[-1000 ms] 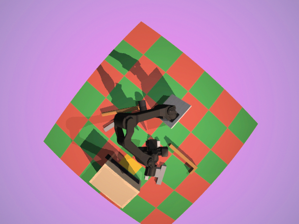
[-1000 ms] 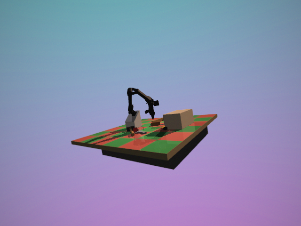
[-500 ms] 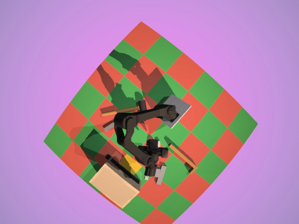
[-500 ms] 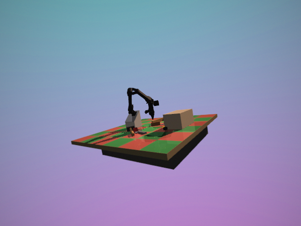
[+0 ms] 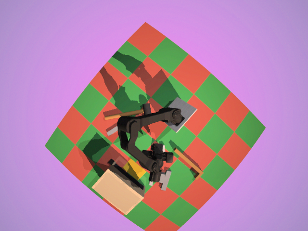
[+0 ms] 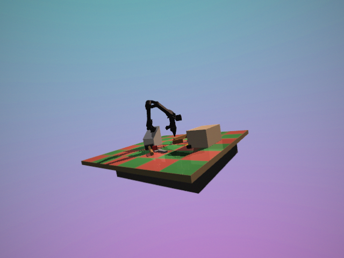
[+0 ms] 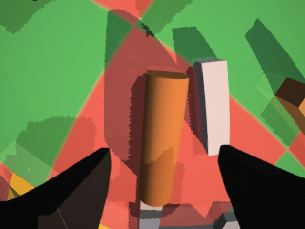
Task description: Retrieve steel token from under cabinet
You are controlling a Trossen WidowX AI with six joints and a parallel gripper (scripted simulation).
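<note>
My gripper tip is 3 cm past the pale bar, 4 cm to the right of it and 7 cm above it. The rest, counted from my gripper tip: grey block (13 cm ahead, 15 cm to the left, 6 cm below); grey bar (12 cm ahead, 21 cm to the left, 7 cm below); red cube (4 cm behind, 27 cm to the right, 6 cm below).
</note>
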